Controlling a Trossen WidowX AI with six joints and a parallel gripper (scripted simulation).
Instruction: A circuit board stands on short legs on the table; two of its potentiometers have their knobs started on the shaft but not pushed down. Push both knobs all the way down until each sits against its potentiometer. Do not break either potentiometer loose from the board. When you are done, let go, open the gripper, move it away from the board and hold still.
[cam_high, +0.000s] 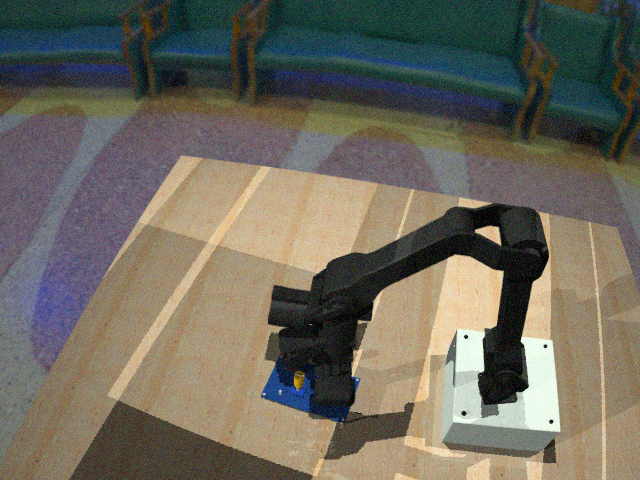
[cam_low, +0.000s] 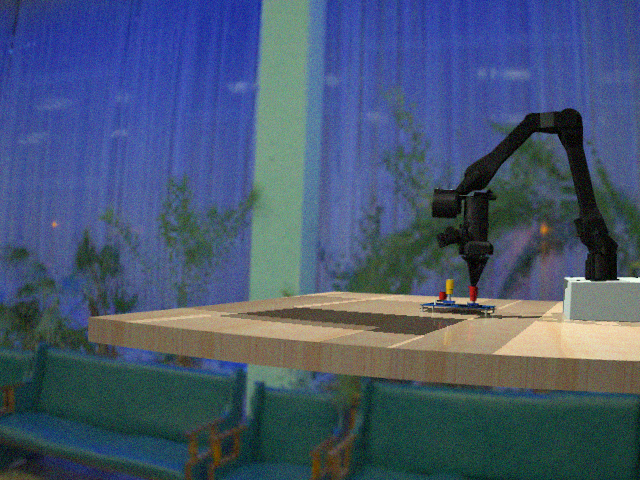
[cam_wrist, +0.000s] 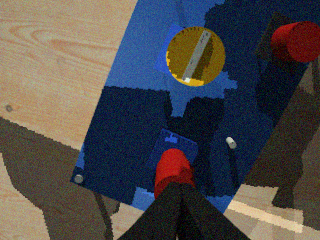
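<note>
Right now the yellow knob is 5 cm ahead of my gripper tip. Round my gripper tip: red knob 1 cm below.
</note>
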